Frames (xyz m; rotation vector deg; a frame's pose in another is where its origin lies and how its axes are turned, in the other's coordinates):
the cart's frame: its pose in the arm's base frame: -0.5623 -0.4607 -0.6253 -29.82 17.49 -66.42
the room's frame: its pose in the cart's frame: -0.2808 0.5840 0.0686 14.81 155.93 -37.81
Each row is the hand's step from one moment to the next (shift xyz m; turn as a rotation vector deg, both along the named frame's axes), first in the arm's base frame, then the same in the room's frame.
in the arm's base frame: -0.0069 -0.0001 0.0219 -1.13 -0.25 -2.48
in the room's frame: -0.0054 -0.0218 -0.0050 1.26 1.36 2.01
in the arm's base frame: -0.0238 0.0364 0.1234 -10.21 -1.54 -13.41
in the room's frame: -0.0074 -0.1160 -0.0600 8.48 4.99 13.77
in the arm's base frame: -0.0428 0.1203 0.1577 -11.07 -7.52 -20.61
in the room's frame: 0.0557 -0.1601 -0.1116 6.81 10.69 21.05
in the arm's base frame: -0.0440 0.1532 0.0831 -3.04 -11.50 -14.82
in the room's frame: 0.1114 -0.1024 -0.0970 -2.23 10.93 15.38
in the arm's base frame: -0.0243 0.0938 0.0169 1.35 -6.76 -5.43
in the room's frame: 0.0801 -0.0337 -0.0461 -3.97 5.60 5.46
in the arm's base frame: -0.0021 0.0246 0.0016 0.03 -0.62 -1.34
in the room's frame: 0.0202 -0.0040 -0.0137 0.00 1.14 0.94
